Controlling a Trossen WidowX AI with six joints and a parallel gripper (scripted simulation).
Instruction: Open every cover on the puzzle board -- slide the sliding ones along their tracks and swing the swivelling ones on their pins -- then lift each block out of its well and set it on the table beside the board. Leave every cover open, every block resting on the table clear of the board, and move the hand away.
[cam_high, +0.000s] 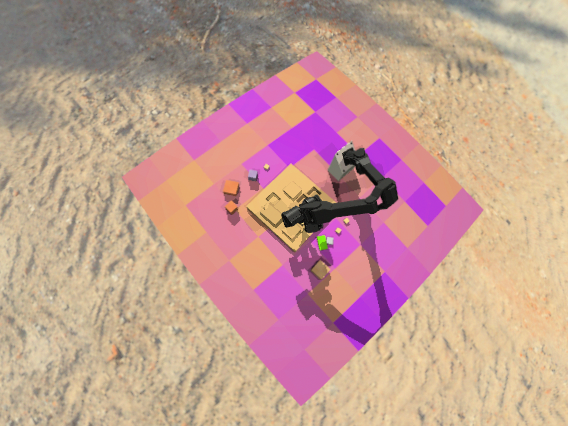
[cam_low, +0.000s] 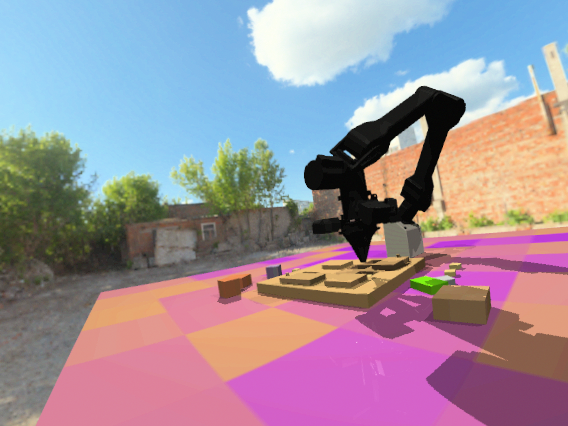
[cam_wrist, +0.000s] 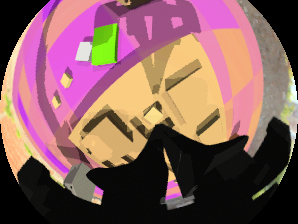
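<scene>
Now: the tan puzzle board 1 cm behind my gripper tip, 7 cm to the right of it and 3 cm below it. Round my gripper tip: green block (2 cm behind, 13 cm to the left, 4 cm below); greyish-purple block (5 cm ahead, 30 cm to the right, 3 cm below); tan block (6 cm ahead, 22 cm to the left, 3 cm below).
</scene>
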